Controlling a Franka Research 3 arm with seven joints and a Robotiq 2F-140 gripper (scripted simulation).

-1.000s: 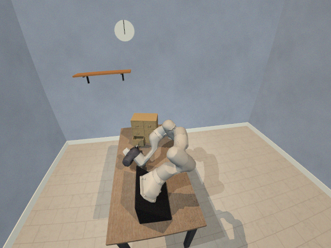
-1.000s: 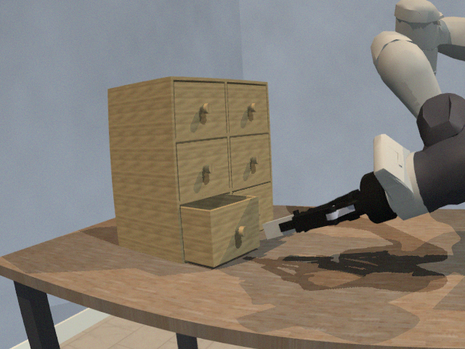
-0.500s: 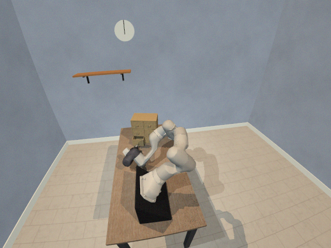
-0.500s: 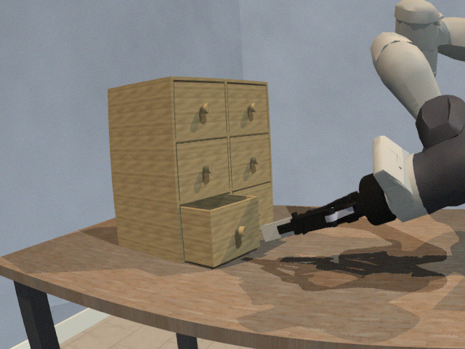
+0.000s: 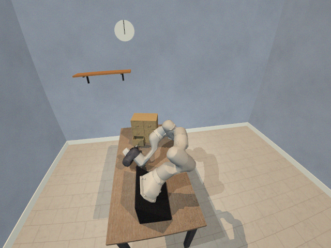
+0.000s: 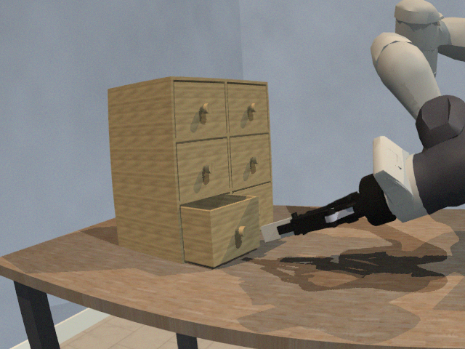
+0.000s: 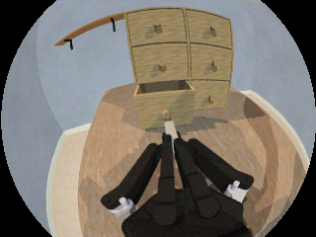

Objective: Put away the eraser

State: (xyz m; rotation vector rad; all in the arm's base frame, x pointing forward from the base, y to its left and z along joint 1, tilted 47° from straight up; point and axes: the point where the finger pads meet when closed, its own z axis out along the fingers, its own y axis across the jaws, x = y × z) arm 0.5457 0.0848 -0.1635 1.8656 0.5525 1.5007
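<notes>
Right now the blue eraser is 140 mm ahead of my hand, 50 mm to the right of it and 50 mm below it.
</notes>
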